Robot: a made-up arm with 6 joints.
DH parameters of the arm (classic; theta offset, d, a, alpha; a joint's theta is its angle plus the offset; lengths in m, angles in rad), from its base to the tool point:
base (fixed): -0.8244 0 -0.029 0
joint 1: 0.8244 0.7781 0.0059 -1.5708
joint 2: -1.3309 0 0.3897 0
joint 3: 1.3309 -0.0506 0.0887 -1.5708
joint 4: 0 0.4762 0.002 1.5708
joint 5: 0 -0.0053 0.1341 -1.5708
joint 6: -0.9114 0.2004 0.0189 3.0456
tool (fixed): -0.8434 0.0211 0 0
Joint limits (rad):
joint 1: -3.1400..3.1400
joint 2: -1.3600..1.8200
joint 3: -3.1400..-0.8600
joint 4: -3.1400..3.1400
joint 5: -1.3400..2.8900
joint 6: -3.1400..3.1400
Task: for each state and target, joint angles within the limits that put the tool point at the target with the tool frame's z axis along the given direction. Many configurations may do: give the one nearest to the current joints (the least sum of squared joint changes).
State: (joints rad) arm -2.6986 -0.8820 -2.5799 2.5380 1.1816 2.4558
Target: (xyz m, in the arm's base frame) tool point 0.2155 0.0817 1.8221 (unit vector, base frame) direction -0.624 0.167 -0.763
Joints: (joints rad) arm -3.0172 -0.7426 -2.3790 2.7626 0.6251 2.4941
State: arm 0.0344 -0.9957 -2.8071 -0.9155 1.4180 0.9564
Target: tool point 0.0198 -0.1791 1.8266 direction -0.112 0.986 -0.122
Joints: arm -0.3135 -0.2063 -2.7721 -1.0724 1.3600 1.1391
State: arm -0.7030 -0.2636 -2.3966 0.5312 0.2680 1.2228
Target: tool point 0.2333 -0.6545 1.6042 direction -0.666 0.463 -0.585
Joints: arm -1.0022 0.4294 -2.7432 1.5951 0.2688 1.4275
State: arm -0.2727 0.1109 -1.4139 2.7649 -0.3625 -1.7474
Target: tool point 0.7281 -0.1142 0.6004 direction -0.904 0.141 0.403
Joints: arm -0.1099 0.4600 -1.1808 3.0225 0.4588 -1.9007
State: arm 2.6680 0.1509 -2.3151 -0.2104 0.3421 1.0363
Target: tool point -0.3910 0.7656 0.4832 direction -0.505 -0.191 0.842
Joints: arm 2.1368 0.7597 -1.4677 -0.5820 0.9497 1.0529
